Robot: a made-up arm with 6 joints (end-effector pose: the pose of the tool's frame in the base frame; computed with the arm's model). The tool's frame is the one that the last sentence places. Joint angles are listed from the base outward.
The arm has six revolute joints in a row. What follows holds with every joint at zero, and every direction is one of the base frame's. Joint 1 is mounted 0.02 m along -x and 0.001 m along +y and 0.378 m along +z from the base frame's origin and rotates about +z. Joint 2 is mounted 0.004 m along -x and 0.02 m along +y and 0.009 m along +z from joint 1 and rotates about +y. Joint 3 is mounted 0.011 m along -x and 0.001 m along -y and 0.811 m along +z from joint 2 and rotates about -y. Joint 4 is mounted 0.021 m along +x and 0.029 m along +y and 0.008 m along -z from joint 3 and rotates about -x. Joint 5 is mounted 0.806 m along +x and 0.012 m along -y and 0.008 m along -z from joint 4 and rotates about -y. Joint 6 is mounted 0.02 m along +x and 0.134 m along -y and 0.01 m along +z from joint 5 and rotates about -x. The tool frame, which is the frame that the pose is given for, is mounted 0.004 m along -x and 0.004 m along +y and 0.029 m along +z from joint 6; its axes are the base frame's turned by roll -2.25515, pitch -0.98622 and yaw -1.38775 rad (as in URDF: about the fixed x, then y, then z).
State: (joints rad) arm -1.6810 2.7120 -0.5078 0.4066 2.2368 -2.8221
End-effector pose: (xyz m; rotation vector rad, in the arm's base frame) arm -0.0578 0.4971 -0.3490 1.6209 1.0804 0.0893
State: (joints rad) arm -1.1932 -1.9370 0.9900 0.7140 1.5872 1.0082
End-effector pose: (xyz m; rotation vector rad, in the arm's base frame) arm -0.6296 1.4371 0.1835 -2.7211 1.1709 -0.1294
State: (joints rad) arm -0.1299 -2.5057 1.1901 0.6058 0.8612 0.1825
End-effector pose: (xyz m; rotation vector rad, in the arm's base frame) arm -1.1321 0.0978 -0.7772 3.0438 -0.0687 -0.5101
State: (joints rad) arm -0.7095 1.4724 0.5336 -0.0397 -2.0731 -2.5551
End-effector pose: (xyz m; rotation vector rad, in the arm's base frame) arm 0.8562 -0.9050 -0.1932 -1.0115 -1.5749 -1.0264
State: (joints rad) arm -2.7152 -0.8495 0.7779 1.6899 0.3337 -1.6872
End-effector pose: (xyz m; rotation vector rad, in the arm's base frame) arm 0.7695 0.2761 1.7422 -0.0949 -0.3468 0.8975
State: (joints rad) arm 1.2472 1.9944 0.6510 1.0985 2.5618 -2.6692
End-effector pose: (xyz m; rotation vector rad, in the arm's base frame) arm 0.3325 1.0050 -0.7043 -0.7842 -0.6465 2.3464
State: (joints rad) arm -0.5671 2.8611 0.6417 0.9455 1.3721 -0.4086
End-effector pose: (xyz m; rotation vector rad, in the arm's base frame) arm -0.1605 0.0553 -1.0969 -2.3730 1.1585 -0.2212
